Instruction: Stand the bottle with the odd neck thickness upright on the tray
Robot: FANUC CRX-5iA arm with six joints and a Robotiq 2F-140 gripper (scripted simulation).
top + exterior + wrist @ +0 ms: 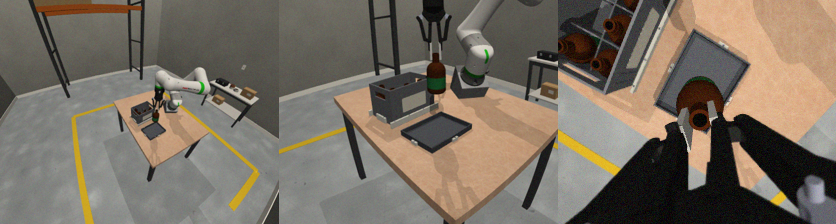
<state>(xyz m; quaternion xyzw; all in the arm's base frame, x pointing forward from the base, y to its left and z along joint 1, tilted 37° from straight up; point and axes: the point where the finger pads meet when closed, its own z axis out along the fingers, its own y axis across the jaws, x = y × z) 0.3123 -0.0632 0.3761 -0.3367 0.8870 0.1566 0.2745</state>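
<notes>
My gripper is now 90 mm above the bottle. Round my hand: dark tray: 340 mm below; dark grey crate: 270 mm to the right, 270 mm below, 20 mm behind.
</notes>
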